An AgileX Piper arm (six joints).
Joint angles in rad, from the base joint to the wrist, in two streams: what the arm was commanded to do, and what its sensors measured. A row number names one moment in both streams.
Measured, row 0: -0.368, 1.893, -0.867, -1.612, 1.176, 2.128
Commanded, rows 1 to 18: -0.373, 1.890, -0.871, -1.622, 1.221, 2.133; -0.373, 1.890, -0.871, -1.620, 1.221, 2.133; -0.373, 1.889, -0.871, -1.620, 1.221, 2.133; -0.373, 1.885, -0.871, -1.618, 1.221, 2.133; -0.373, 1.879, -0.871, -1.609, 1.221, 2.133; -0.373, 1.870, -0.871, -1.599, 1.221, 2.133; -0.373, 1.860, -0.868, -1.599, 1.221, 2.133; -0.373, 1.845, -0.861, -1.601, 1.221, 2.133; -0.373, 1.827, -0.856, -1.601, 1.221, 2.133; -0.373, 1.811, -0.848, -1.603, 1.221, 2.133; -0.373, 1.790, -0.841, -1.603, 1.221, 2.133; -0.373, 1.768, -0.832, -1.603, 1.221, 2.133; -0.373, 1.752, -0.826, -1.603, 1.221, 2.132; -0.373, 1.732, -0.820, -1.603, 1.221, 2.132; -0.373, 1.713, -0.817, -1.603, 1.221, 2.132; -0.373, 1.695, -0.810, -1.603, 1.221, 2.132; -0.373, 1.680, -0.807, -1.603, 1.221, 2.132; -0.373, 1.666, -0.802, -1.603, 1.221, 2.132
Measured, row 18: -0.368, 1.737, -0.815, -1.556, 1.152, 2.130
